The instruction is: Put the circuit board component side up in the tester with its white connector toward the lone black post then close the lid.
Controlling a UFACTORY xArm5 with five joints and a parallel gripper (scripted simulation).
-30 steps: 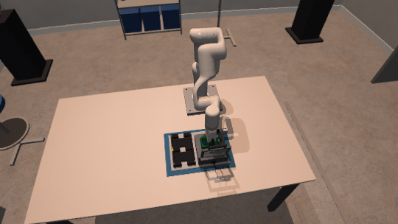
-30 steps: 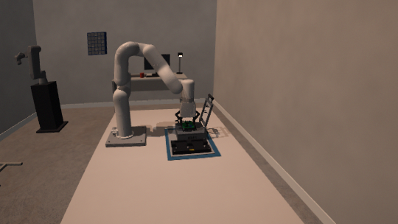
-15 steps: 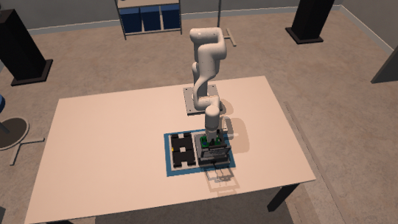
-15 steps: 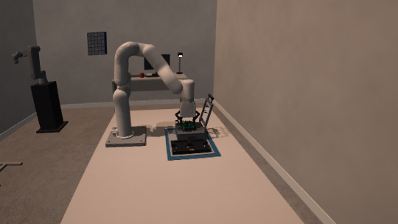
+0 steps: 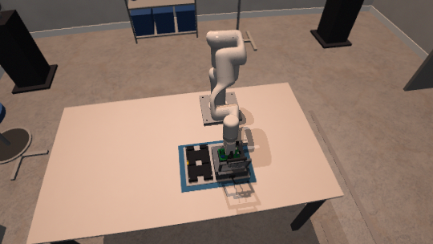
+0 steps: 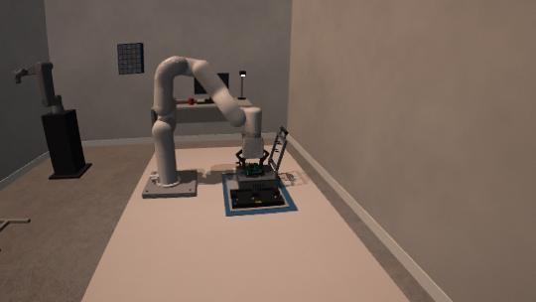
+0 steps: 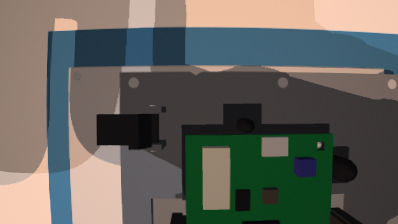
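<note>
The green circuit board is right at my hand. The rest, counted from my hand: lid 13 cm ahead, 1 cm to the right, 9 cm above; black post 6 cm behind, 6 cm to the left.
</note>
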